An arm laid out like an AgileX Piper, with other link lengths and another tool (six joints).
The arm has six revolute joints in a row. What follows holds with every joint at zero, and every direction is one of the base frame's.
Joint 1 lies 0.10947 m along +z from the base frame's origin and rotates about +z.
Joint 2 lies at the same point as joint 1 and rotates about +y.
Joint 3 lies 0.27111 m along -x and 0.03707 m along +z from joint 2 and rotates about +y.
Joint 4 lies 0.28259 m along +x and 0.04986 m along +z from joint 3 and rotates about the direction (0.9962, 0, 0.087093).
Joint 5 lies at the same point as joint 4 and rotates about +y.
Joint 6 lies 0.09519 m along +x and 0.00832 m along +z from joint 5 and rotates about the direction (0.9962, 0, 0.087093).
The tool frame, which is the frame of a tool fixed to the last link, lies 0.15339 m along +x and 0.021 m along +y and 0.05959 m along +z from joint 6; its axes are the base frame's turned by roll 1.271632, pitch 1.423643 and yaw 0.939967 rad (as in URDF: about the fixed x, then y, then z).
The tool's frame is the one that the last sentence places.
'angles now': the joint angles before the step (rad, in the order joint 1, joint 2, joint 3, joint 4, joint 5, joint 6). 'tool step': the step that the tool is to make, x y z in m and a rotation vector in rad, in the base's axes. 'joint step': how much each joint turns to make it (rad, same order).
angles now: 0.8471, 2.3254, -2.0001, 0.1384, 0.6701, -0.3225
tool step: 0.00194, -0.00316, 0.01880, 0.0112, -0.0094, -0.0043
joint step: -0.0057, -0.0292, -0.0057, -0.0016, 0.0202, 0.0021
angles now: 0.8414, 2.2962, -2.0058, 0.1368, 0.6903, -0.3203
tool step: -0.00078, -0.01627, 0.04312, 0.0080, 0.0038, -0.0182
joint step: -0.0171, -0.0851, -0.0025, -0.0041, 0.0835, 0.0166
